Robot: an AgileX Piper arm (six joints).
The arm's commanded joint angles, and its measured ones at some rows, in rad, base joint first. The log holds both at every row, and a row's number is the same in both.
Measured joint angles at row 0:
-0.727 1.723 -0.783 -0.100 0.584 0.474
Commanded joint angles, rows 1 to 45:
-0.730 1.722 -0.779 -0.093 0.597 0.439
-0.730 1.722 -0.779 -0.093 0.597 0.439
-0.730 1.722 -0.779 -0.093 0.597 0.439
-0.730 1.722 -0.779 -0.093 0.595 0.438
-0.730 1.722 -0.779 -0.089 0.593 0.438
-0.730 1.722 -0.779 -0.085 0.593 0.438
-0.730 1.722 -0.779 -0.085 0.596 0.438
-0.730 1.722 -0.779 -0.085 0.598 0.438
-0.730 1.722 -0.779 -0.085 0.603 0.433
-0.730 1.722 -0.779 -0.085 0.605 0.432
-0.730 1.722 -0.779 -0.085 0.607 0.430
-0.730 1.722 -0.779 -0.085 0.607 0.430
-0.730 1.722 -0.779 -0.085 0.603 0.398
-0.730 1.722 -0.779 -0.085 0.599 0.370
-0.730 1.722 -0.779 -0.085 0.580 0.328
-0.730 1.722 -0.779 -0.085 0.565 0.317
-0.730 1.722 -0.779 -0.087 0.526 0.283
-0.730 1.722 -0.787 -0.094 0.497 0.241
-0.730 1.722 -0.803 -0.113 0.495 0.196
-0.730 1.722 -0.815 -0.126 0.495 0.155
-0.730 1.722 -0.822 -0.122 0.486 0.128
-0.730 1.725 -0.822 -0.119 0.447 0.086
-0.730 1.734 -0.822 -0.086 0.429 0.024
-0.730 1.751 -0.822 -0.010 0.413 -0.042
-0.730 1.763 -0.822 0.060 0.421 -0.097
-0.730 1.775 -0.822 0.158 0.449 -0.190
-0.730 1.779 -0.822 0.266 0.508 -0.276
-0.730 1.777 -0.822 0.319 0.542 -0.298
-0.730 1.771 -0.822 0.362 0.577 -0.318
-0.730 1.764 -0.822 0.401 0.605 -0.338
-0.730 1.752 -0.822 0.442 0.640 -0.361
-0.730 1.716 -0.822 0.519 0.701 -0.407
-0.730 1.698 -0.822 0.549 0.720 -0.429
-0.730 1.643 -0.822 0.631 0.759 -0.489
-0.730 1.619 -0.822 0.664 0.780 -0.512
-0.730 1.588 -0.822 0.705 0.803 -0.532
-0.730 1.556 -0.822 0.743 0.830 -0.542
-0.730 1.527 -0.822 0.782 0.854 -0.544
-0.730 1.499 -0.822 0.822 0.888 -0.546
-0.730 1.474 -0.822 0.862 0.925 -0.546
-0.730 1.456 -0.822 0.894 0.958 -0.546
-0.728 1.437 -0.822 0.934 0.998 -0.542
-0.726 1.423 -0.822 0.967 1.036 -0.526
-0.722 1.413 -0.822 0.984 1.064 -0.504
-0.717 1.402 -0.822 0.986 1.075 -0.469
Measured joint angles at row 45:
-0.727 1.450 -0.818 0.903 0.964 -0.524
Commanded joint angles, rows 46 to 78:
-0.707 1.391 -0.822 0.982 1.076 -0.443
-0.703 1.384 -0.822 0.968 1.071 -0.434
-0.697 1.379 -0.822 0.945 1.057 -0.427
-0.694 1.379 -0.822 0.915 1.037 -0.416
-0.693 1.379 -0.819 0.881 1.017 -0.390
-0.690 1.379 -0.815 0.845 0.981 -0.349
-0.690 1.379 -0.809 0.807 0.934 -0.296
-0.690 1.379 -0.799 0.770 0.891 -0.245
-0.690 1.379 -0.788 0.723 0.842 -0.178
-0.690 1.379 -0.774 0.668 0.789 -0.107
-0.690 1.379 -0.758 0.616 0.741 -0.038
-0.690 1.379 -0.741 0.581 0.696 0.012
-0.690 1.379 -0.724 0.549 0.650 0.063
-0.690 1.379 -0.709 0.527 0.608 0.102
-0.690 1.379 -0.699 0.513 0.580 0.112
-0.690 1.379 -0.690 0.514 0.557 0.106
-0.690 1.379 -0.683 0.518 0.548 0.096
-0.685 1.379 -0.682 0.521 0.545 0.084
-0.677 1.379 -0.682 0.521 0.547 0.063
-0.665 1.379 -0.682 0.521 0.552 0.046
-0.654 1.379 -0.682 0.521 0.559 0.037
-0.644 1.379 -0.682 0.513 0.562 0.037
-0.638 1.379 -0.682 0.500 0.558 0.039
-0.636 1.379 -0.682 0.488 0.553 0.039
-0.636 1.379 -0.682 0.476 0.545 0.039
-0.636 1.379 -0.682 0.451 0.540 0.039
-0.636 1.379 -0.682 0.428 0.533 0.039
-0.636 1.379 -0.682 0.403 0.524 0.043
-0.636 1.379 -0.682 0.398 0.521 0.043
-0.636 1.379 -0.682 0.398 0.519 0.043
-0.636 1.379 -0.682 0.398 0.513 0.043
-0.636 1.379 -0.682 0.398 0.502 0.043
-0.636 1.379 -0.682 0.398 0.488 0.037
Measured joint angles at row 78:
-0.639 1.387 -0.686 0.419 0.531 0.053
